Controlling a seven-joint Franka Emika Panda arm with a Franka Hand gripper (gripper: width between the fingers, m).
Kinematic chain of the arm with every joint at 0, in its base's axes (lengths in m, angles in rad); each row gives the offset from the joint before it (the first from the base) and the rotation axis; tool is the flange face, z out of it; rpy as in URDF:
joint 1: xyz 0 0 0.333 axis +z
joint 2: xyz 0 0 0 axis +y
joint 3: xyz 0 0 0.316 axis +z
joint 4: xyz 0.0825 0 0 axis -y
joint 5: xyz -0.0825 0 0.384 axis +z
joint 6: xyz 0 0 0 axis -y
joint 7: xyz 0.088 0 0 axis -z
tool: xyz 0 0 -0.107 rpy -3.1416 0 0
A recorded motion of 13 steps. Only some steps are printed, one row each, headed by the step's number.
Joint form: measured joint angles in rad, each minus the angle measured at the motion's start. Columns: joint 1, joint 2, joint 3, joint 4, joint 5, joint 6, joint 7.
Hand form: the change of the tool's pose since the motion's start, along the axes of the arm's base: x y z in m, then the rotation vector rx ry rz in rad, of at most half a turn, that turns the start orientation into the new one. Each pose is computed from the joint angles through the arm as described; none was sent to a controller.
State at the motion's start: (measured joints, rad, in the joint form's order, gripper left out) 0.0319 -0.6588 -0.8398 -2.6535 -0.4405 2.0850 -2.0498
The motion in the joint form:
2: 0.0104 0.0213 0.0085 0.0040 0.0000 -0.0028 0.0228
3: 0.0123 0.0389 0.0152 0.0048 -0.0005 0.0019 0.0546
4: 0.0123 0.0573 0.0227 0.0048 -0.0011 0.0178 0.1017
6: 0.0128 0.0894 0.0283 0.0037 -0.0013 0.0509 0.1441
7: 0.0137 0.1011 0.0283 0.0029 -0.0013 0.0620 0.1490
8: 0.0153 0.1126 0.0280 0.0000 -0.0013 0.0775 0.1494
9: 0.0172 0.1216 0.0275 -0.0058 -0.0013 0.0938 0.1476
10: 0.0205 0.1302 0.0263 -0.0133 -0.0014 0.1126 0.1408
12: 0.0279 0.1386 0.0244 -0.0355 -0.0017 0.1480 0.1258
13: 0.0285 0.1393 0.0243 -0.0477 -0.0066 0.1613 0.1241
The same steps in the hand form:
2: 0.0055 0.0036 -0.0026 -0.0067 0.0230 -0.0070
3: 0.0086 0.0052 -0.0052 -0.0141 0.0387 -0.0319
4: 0.0125 0.0062 -0.0074 -0.0261 0.0464 -0.0736
6: 0.0180 0.0064 -0.0126 -0.0435 0.0515 -0.1123
7: 0.0196 0.0064 -0.0151 -0.0481 0.0537 -0.1165
8: 0.0214 0.0070 -0.0180 -0.0530 0.0527 -0.1152
9: 0.0229 0.0084 -0.0214 -0.0562 0.0506 -0.1104
10: 0.0245 0.0105 -0.0253 -0.0591 0.0466 -0.0993
12: 0.0265 0.0175 -0.0335 -0.0595 0.0371 -0.0717
13: 0.0261 0.0208 -0.0373 -0.0609 0.0352 -0.0624

